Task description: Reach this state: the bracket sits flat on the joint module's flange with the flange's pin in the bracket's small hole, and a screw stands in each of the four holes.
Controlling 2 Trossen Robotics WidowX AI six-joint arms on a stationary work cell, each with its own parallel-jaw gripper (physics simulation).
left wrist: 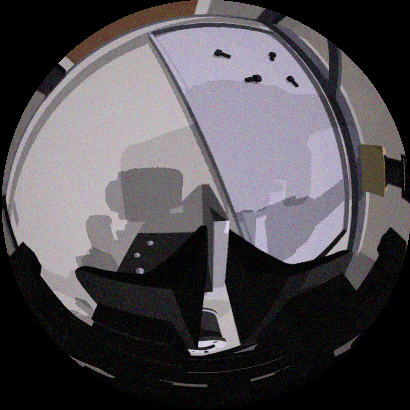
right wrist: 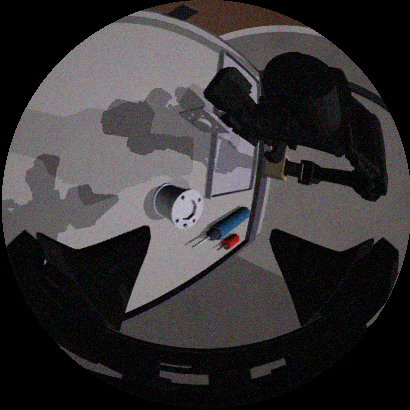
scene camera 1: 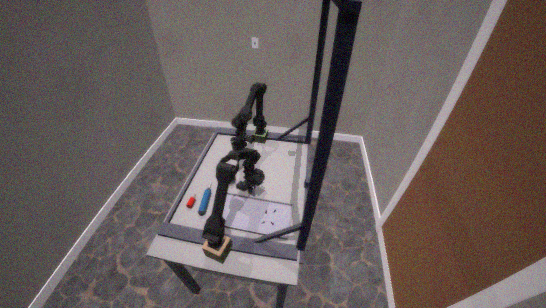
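Seen in the pictures: left gripper, fingertip midpoint: (left wrist: 211,230) (right wrist: 220,121) (scene camera 1: 251,190); right gripper, fingertip midpoint: (right wrist: 212,234); left arm's base at its link origin: (left wrist: 385,169) (right wrist: 285,167) (scene camera 1: 216,242); right arm's base at its link origin: (scene camera 1: 260,132).
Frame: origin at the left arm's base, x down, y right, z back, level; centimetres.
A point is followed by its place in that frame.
The grey bracket (left wrist: 165,250) @(x 6.0, y -2.2, z -42.3 cm) (right wrist: 192,115) @(x 6.1, y -2.3, z -44.3 cm) is a thin plate with holes and an upright part. My left gripper (left wrist: 211,230) @(x 4.9, y -0.9, z -38.7 cm) (scene camera 1: 248,189) @(x 4.9, y -0.9, z -38.7 cm) is shut on its upright part and holds it above the table, with the plate tilted in the right wrist view. The joint module (right wrist: 168,200) @(x 4.8, y -16.6, z -46.0 cm) (left wrist: 210,325) @(x 5.8, y -15.4, z -41.4 cm) stands on the table, its pale ring-shaped flange facing up with nothing on it; the fingers partly hide it in the left wrist view. My right gripper (right wrist: 212,234) @(x -7.2, y -16.0, z -50.7 cm) is open and empty, above the table beyond the module. Several black screws (left wrist: 222,53) @(x 8.1, y 16.3, z -32.9 cm) (scene camera 1: 274,210) @(x 8.1, y 16.4, z -32.5 cm) lie on the pale tray.
The pale lilac tray (scene camera 1: 247,220) @(x 8.7, y 5.0, z -21.6 cm) (left wrist: 225,125) @(x 8.7, y 6.6, z -35.0 cm) (right wrist: 210,170) @(x 8.2, y -10.5, z -34.3 cm) has a low dark rim. A blue screwdriver (scene camera 1: 204,201) @(x 5.2, y -21.9, z -20.7 cm) (right wrist: 232,222) @(x 5.4, y -22.3, z -23.9 cm) and a smaller red one (scene camera 1: 191,202) @(x 6.2, y -29.1, z -17.5 cm) (right wrist: 230,242) @(x 6.0, y -29.5, z -20.1 cm) lie near the table's left edge. A dark frame post (scene camera 1: 332,110) @(x -69.8, y 37.0, z -16.2 cm) rises at the table's right side.
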